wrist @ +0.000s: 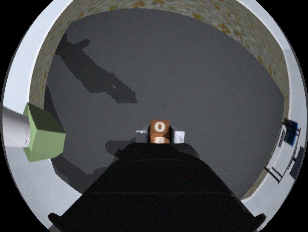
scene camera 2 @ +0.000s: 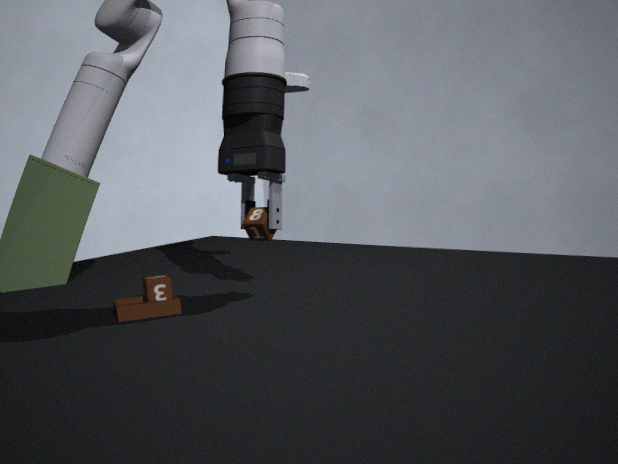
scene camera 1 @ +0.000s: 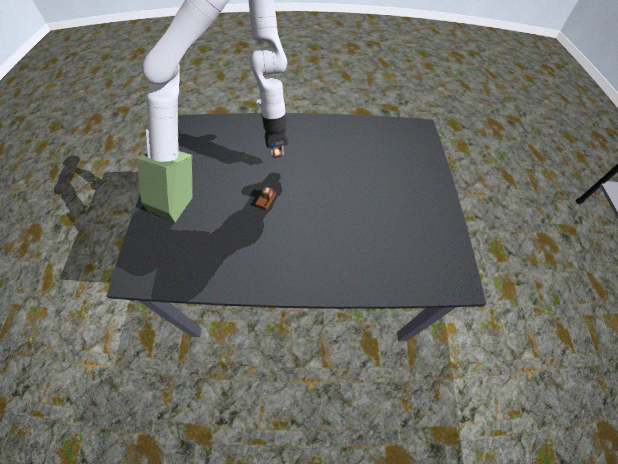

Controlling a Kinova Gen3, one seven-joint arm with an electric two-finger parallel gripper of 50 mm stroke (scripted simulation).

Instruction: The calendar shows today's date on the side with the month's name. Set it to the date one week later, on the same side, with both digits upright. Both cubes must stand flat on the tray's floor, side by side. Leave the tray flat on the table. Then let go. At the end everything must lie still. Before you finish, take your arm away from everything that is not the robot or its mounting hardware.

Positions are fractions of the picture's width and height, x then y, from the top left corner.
Labels:
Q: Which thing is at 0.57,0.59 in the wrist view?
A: My gripper.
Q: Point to a brown cube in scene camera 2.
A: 0.25,0.62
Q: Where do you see a brown calendar tray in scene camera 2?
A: At 0.22,0.67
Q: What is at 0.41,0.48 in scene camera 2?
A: A brown cube.

